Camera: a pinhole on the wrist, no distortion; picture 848 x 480 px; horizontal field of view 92.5 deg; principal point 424.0 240.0 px. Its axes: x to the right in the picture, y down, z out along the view. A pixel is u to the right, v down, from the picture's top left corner.
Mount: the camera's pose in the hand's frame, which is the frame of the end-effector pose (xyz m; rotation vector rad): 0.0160 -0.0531 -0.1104 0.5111 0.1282 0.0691
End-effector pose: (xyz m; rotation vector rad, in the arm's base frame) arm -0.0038 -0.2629 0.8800 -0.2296 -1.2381 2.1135
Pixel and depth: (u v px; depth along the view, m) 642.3 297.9 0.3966
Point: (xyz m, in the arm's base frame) -0.2467 -0.1994 1.2005
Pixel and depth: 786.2 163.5 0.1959
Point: -0.1052 -0.0897 1.0645
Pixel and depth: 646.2 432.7 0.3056
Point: -0.2395 -0.2542 1.0773
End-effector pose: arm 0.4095 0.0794 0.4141 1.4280 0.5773 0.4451
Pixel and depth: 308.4 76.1 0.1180
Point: 0.3844 0.0865 0.2589
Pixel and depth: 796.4 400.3 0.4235
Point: 0.9454 0.1143 0.3070
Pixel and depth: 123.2 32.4 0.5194
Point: 0.3086 -0.3466 -0.1136
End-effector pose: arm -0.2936 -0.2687 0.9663 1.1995 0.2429 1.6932
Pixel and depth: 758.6 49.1 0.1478
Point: -0.2131 -0.0476 0.9361
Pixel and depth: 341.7 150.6 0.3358
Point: -0.0006 -0.1882 0.8553
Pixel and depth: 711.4 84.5 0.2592
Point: -0.1088 0.0229 0.9717
